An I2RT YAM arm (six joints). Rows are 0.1 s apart.
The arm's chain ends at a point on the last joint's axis. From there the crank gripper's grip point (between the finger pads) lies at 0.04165 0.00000 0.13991 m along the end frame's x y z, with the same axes.
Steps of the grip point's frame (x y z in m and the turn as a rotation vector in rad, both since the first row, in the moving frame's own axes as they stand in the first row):
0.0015, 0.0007, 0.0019, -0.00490, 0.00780, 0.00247
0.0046, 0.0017, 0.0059, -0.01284, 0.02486, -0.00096
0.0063, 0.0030, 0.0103, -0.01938, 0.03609, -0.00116
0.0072, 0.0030, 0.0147, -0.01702, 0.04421, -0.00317
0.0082, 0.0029, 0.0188, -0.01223, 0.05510, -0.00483
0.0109, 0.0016, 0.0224, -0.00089, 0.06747, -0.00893
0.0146, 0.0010, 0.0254, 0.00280, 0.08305, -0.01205
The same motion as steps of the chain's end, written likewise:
0.0004, -0.0001, 0.0022, -0.00490, 0.00780, 0.00247
0.0011, 0.0000, 0.0070, -0.01284, 0.02486, -0.00096
0.0013, 0.0004, 0.0119, -0.01938, 0.03609, -0.00116
0.0011, 0.0008, 0.0167, -0.01702, 0.04421, -0.00317
0.0006, 0.0014, 0.0213, -0.01223, 0.05510, -0.00483
0.0016, 0.0019, 0.0255, -0.00089, 0.06747, -0.00893
0.0031, 0.0020, 0.0293, 0.00280, 0.08305, -0.01205

